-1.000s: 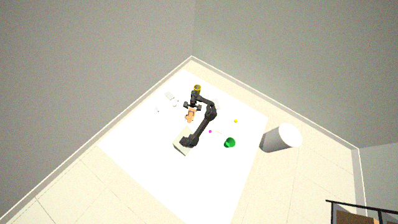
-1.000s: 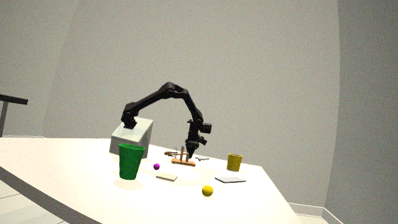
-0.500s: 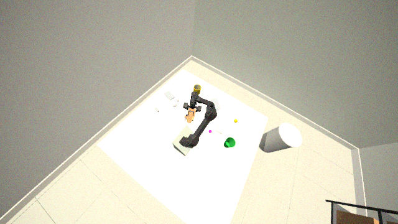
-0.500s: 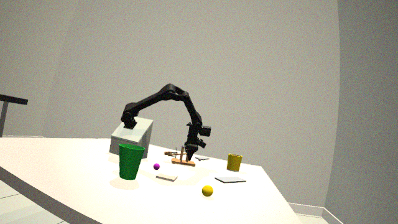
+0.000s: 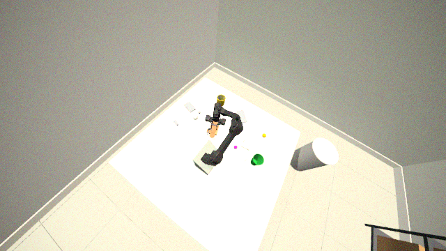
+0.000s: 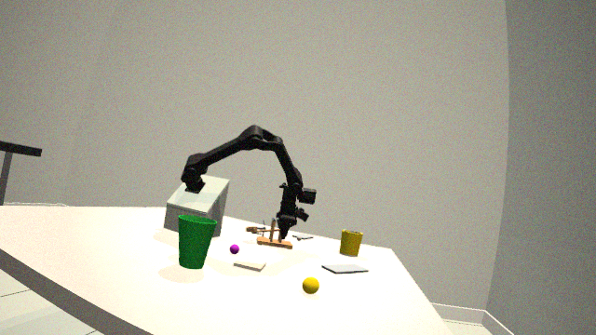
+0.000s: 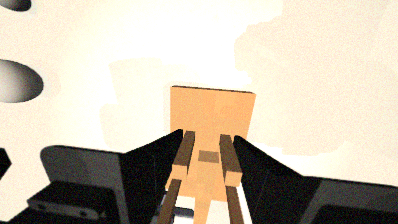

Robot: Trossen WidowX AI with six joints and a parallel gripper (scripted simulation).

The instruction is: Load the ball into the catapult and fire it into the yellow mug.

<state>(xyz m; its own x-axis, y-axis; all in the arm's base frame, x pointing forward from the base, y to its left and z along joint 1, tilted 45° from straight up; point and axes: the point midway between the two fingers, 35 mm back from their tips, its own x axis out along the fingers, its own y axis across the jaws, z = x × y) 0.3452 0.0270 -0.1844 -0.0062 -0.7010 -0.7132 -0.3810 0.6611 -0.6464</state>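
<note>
My gripper tip is now 70 mm past the purple ball, 290 mm to the left of it and 20 mm above it. Round my gripper tip: yellow mug: 270 mm ahead, 110 mm to the left; catapult: 70 mm behind, 20 mm to the right, 20 mm above; grey plate: 270 mm ahead, 170 mm to the right, 30 mm below.
</note>
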